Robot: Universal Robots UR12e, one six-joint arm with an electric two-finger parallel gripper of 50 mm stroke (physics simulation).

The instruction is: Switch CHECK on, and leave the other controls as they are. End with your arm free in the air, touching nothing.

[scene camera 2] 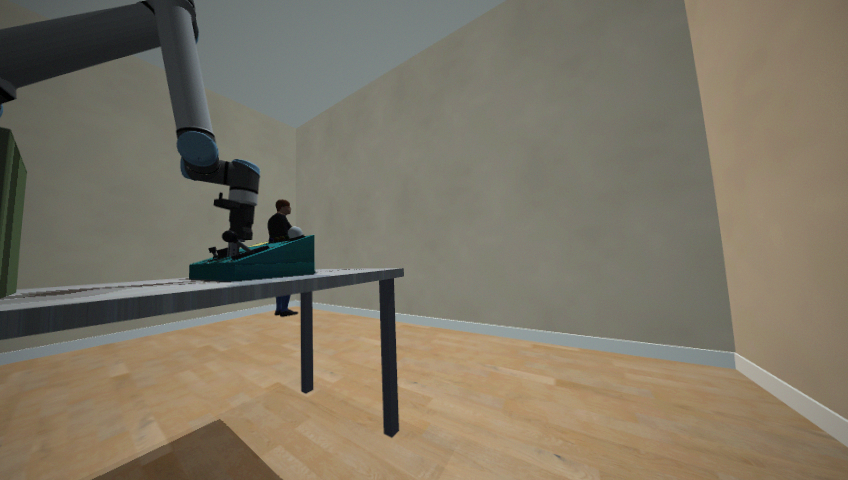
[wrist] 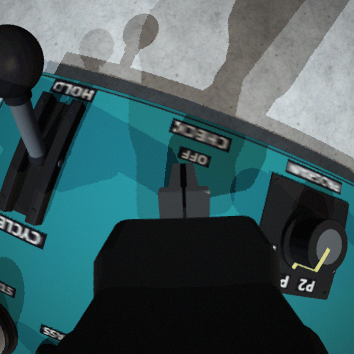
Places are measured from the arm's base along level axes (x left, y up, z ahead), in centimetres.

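Where they show: gripper, between the fingertips: (wrist: 182, 176).
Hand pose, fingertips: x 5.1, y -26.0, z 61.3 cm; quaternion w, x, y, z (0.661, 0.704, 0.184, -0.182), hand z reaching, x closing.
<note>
After its pixels a point has its place.
The teal control panel (scene camera 2: 273, 261) @[z 70.1, x -12.3, y -28.7 cm] (wrist: 110, 200) @[z 65.5, x 0.9, y -25.2 cm] stands on the table. In the wrist view the CHECK label (wrist: 201, 135) @[z 57.8, x 5.0, y -27.8 cm] and the OFF label (wrist: 194, 157) @[z 59.7, x 5.3, y -27.1 cm] below it show just beyond my fingertips. The CHECK switch itself does not show; the gripper covers the place below the OFF label, so its position cannot be told. My gripper (wrist: 182, 176) @[z 61.3, x 5.1, y -26.0 cm] (scene camera 2: 232, 255) @[z 61.3, x 5.1, y -26.0 cm] is shut with nothing between its fingers, low over the panel. Whether the fingertips touch the switch or the panel is hidden.
A black-knobbed lever (wrist: 27, 130) @[z 62.7, x -5.9, y -22.5 cm] is at the left, between HOLD and CYCLE labels. The PROGRAM rotary knob (wrist: 327, 242) @[z 60.1, x 17.2, y -22.7 cm] is at the right. In the scene view a person (scene camera 2: 278, 226) stands behind the table (scene camera 2: 357, 275) @[z 93.8, x -27.0, y -35.2 cm], and a green cabinet (scene camera 2: 10, 214) @[z 20.7, x -0.9, y -15.8 cm] is at the left.
</note>
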